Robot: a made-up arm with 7 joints. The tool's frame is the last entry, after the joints. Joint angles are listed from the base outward.
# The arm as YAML. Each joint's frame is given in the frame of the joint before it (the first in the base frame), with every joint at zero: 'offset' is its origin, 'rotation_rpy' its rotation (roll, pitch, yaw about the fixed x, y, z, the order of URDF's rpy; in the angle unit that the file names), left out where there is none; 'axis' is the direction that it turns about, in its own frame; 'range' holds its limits. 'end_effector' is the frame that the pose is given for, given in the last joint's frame.
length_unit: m
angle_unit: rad
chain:
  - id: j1
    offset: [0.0, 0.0, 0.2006]
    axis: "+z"
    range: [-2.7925, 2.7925]
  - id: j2
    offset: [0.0, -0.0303, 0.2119]
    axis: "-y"
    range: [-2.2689, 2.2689]
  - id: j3
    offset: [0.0, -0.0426, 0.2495]
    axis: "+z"
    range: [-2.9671, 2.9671]
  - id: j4
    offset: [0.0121, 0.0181, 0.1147]
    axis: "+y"
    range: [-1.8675, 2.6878]
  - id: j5
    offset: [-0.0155, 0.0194, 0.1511]
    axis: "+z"
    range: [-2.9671, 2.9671]
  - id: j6
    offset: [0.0, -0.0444, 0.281]
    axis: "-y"
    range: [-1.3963, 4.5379]
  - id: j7
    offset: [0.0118, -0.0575, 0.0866]
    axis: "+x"
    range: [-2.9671, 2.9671]
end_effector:
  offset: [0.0, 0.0, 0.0]
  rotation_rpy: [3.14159, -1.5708, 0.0]
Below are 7 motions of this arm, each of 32 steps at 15 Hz.
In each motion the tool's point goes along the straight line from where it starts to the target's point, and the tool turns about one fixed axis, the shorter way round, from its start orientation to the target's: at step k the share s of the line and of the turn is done. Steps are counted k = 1, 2, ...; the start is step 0. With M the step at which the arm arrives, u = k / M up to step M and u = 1 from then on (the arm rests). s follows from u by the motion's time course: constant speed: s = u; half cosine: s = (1 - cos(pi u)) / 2; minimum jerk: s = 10 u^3 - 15 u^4 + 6 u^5.
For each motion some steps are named. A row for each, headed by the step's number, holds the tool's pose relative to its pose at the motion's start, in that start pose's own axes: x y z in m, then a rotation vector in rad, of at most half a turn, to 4 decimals.
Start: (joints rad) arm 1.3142 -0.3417 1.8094 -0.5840 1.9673 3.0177 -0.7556
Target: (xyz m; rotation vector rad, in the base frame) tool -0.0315 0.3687 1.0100 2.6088 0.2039 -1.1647
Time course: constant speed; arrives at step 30
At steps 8, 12, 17, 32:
8: 0.0195 0.0575 0.0716 -0.4260 0.1846 -0.1029
12: 0.0292 0.0863 0.1074 -0.6390 0.2769 -0.1543
17: 0.0414 0.1223 0.1521 -0.9052 0.3923 -0.2186
32: 0.0731 0.2158 0.2684 -1.5974 0.6924 -0.3858

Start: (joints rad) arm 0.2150 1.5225 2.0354 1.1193 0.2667 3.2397 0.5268
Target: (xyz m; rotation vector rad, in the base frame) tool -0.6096 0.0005 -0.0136 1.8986 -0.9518 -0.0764
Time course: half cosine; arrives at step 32
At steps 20, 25, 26, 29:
20: -0.1748 -0.1962 -0.0512 0.7769 -0.2071 -0.3247
25: -0.2242 -0.2515 -0.0656 0.9963 -0.2656 -0.4163
26: -0.2316 -0.2598 -0.0678 1.0291 -0.2743 -0.4300
29: -0.2474 -0.2776 -0.0724 1.0996 -0.2931 -0.4595

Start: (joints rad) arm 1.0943 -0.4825 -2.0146 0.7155 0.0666 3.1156 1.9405
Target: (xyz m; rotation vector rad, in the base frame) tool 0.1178 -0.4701 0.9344 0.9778 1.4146 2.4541
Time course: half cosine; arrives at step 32
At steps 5, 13, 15, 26, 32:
5: 0.0181 -0.0128 -0.0231 -0.0323 -0.0531 -0.0442
13: 0.1090 -0.0771 -0.1386 -0.1939 -0.3190 -0.2657
15: 0.1386 -0.0979 -0.1761 -0.2464 -0.4054 -0.3377
26: 0.2814 -0.1988 -0.3576 -0.5003 -0.8232 -0.6858
32: 0.3073 -0.2171 -0.3905 -0.5463 -0.8990 -0.7489

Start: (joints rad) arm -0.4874 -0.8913 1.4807 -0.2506 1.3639 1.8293 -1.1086
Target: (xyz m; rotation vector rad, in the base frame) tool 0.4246 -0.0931 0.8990 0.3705 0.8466 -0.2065
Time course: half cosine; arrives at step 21
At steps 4, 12, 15, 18, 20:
4: -0.0156 -0.0087 -0.0222 -0.0142 -0.0313 0.1418
12: -0.1098 -0.0609 -0.1561 -0.0997 -0.2200 0.9975
15: -0.1458 -0.0809 -0.2074 -0.1324 -0.2922 1.3247
18: -0.1708 -0.0947 -0.2428 -0.1551 -0.3421 1.5511
20: -0.1787 -0.0991 -0.2540 -0.1622 -0.3579 1.6227

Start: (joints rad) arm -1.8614 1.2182 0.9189 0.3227 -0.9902 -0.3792 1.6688
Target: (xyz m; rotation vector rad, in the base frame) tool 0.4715 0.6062 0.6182 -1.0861 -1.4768 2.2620
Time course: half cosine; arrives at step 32
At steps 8, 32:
8: -0.0448 0.0234 -0.0179 -0.0528 0.0504 0.0483
32: -0.3057 0.1599 -0.1222 -0.3603 0.3441 0.3297

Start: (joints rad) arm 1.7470 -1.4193 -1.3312 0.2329 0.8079 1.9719 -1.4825
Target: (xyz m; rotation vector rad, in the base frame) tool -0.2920 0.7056 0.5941 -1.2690 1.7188 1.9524
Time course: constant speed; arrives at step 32
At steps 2, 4, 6, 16, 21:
2: 0.0202 0.0103 -0.0003 0.0146 0.0340 -0.0181
4: 0.0403 0.0206 -0.0005 0.0292 0.0681 -0.0362
6: 0.0605 0.0309 -0.0008 0.0438 0.1021 -0.0543
16: 0.1613 0.0824 -0.0020 0.1168 0.2723 -0.1449
21: 0.2117 0.1082 -0.0027 0.1533 0.3574 -0.1902

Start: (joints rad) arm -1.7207 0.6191 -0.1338 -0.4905 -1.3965 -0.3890 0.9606
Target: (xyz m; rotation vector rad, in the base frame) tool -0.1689 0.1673 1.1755 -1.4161 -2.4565 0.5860
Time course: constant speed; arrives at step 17
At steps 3, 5, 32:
3: -0.1067 -0.0140 0.0484 -0.1850 -0.0085 -0.1184
5: -0.1778 -0.0234 0.0806 -0.3083 -0.0142 -0.1973
32: -0.6046 -0.0795 0.2742 -1.0483 -0.0483 -0.6710

